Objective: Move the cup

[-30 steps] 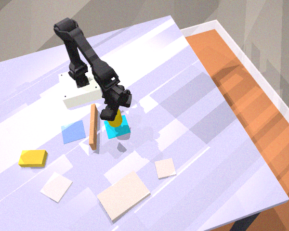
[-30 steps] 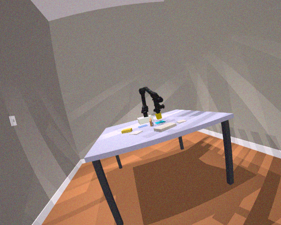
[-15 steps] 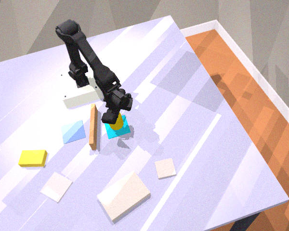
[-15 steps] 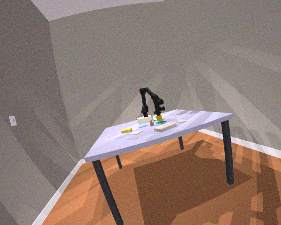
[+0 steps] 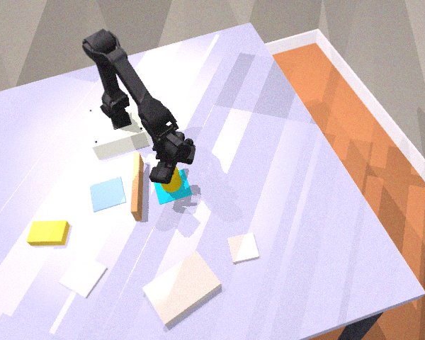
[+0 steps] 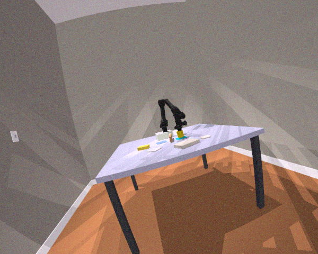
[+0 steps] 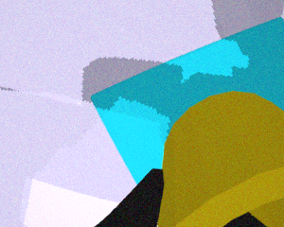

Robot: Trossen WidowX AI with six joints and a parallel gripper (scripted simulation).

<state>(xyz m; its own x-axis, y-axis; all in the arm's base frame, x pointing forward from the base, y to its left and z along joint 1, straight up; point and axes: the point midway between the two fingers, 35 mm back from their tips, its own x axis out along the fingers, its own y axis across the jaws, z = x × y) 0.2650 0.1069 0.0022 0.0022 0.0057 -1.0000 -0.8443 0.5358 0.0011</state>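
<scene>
The yellow cup is 2 cm to the right of my gripper tip and 2 cm ahead of it. Round my gripper tip: wooden bar 12 cm to the right, 2 cm below; cyan pad 5 cm below, 2 cm to the right, 2 cm ahead; pale blue pad 22 cm to the right, 5 cm below, 3 cm behind.
</scene>
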